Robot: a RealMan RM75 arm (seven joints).
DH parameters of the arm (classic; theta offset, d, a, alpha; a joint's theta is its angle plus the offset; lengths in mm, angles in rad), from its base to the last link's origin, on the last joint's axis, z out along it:
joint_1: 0 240.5 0 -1.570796
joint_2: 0 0 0 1.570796
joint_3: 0 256 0 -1.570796
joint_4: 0 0 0 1.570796
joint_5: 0 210 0 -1.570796
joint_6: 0 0 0 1.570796
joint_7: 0 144 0 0
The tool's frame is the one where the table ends.
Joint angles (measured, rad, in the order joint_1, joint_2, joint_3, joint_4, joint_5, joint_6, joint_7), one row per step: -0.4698, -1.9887, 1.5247, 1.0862, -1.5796, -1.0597, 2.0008; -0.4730, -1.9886, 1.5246, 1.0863, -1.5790, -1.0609, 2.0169; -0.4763, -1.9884, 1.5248, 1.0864, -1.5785, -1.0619, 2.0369; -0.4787, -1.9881, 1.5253, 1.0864, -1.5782, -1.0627, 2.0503; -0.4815, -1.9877, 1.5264, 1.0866, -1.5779, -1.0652, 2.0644; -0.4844, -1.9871, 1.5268, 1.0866, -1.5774, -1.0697, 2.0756
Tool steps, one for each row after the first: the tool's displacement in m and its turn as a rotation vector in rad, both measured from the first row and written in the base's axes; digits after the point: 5 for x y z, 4 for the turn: 0.00113, 0.00037, -0.00002, 0.0046, 0.0063, -0.0178; 0.00229, 0.00074, -0.00006, 0.0105, 0.0142, -0.0391; 0.00311, 0.00097, -0.00014, 0.0142, 0.0196, -0.0537; 0.00416, 0.00095, -0.00037, 0.0161, 0.0255, -0.0704; 0.00515, 0.00079, -0.00051, 0.0158, 0.0303, -0.0851
